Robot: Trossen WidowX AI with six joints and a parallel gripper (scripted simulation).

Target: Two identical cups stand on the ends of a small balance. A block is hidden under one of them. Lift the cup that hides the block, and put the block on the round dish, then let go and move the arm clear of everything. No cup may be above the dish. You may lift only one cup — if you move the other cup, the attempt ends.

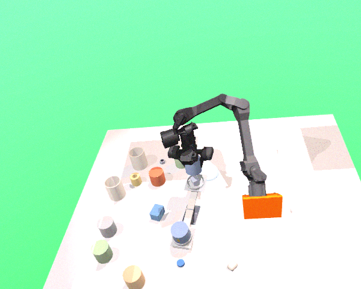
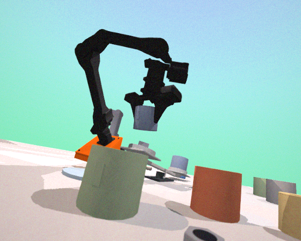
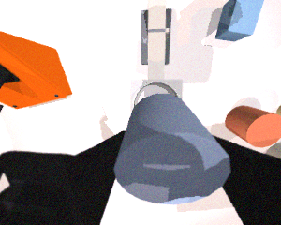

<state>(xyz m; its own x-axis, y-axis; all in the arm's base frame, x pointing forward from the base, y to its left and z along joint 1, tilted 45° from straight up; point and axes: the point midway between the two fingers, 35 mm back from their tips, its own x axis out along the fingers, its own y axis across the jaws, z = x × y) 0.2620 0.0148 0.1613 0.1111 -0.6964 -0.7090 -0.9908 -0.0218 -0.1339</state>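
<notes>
Now: the grey block 10 mm to the left of my gripper tip and 70 mm below it. From my gripper tip the other things lie so: orange cylinder 190 mm ahead, 70 mm to the right, 120 mm below; then pale blue round dish 30 mm behind, 120 mm to the right, 160 mm below; then balance 10 mm ahead, 140 mm to the left, 120 mm below.
</notes>
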